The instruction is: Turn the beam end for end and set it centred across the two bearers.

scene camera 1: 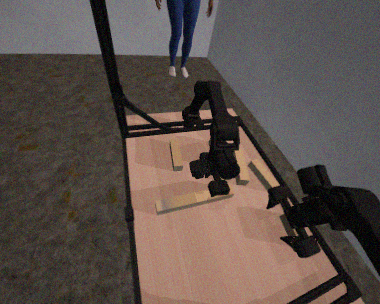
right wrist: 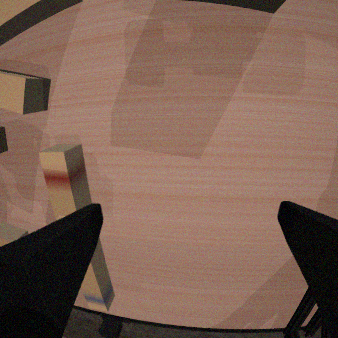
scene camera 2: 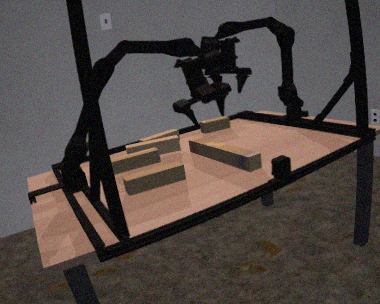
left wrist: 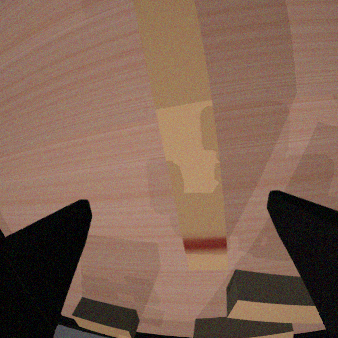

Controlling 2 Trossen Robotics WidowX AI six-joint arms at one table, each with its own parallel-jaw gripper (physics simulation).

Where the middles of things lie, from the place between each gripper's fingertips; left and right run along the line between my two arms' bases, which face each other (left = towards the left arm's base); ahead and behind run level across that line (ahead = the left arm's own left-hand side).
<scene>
The long beam (scene camera 2: 244, 159) lies 190 mm to the left of my right hand, 180 mm behind it and 150 mm below it.
I see my left gripper 3 cm past the long beam and 10 cm above it.
</scene>
